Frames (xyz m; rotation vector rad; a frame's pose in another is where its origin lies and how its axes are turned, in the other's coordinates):
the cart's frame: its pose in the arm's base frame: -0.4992 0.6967 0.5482 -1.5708 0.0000 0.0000
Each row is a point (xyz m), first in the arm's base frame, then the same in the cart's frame.
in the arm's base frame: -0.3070 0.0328 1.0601
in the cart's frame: 0.1922 -0.5119 -0.6639
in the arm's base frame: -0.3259 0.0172 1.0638
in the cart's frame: 0.1733 -0.5156 -0.6795
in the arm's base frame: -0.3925 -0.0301 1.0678
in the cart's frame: 0.1067 -0.5196 -0.7268
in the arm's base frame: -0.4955 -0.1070 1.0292
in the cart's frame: 0.0037 -0.4810 -0.8037
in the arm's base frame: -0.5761 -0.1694 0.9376
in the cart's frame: -0.0769 -0.3894 -0.8661
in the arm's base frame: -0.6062 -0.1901 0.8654
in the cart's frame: -0.1070 -0.3172 -0.8868
